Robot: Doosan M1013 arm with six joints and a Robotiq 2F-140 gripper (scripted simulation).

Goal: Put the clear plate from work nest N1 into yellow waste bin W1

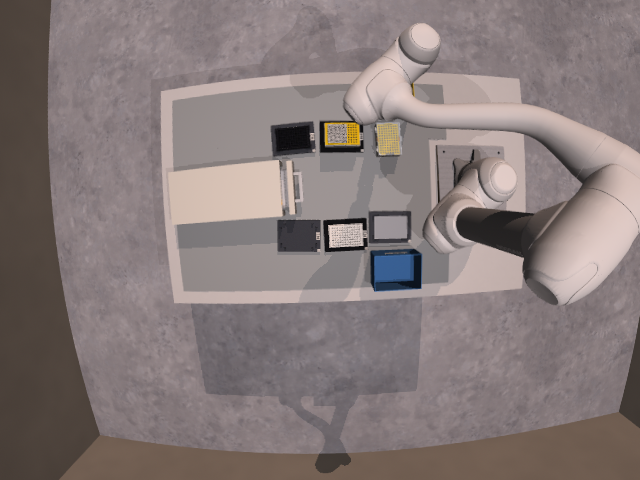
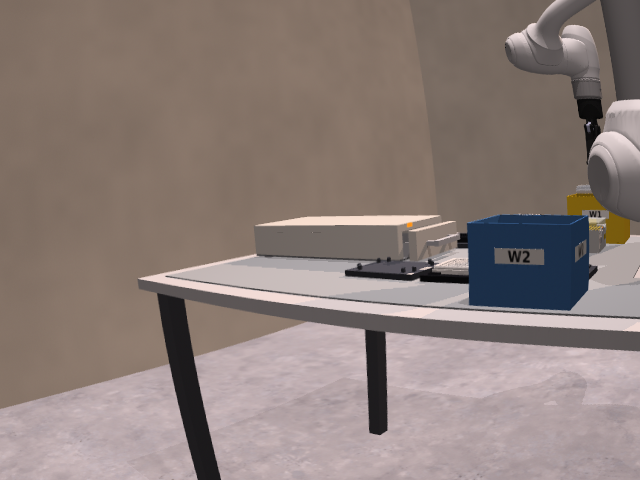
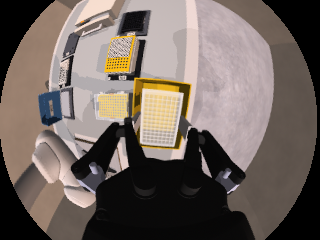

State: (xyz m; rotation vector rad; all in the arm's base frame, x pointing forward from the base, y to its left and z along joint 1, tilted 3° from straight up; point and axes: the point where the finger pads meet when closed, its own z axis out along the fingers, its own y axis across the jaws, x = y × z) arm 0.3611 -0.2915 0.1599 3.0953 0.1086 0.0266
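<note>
My hand is 12 cm above the yellow bin W1. The rest, counted from my hand: yellow rack (16 cm ahead, 14 cm to the left, 11 cm below); clear plate (2 cm below); black plate (35 cm ahead, 16 cm to the left, 14 cm below).
</note>
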